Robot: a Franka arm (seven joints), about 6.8 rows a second.
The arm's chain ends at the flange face. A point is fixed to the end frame.
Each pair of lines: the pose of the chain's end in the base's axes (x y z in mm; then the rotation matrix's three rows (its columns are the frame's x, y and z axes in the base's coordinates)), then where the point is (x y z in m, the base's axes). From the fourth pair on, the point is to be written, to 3 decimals.
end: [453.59 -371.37 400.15], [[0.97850 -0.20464 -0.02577], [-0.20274 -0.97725 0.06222], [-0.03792 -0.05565 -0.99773]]
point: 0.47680 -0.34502 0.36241
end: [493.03 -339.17 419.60], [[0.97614 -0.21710 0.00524], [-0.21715 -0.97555 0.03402], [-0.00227 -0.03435 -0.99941]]
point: 0.51775 -0.31423 0.38186
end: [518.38 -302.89 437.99], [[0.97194 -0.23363 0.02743], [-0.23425 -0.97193 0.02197], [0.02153 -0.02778 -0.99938]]
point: 0.54435 -0.27884 0.40051
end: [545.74 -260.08 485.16], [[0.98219 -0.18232 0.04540], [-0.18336 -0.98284 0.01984], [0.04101 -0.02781 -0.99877]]
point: 0.571 -0.235 0.448
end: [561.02 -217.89 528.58], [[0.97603 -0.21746 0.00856], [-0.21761 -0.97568 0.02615], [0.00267 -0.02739 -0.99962]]
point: 0.586 -0.193 0.491
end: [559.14 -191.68 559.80], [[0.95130 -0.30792 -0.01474], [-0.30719 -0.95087 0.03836], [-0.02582 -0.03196 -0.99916]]
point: 0.585 -0.169 0.522
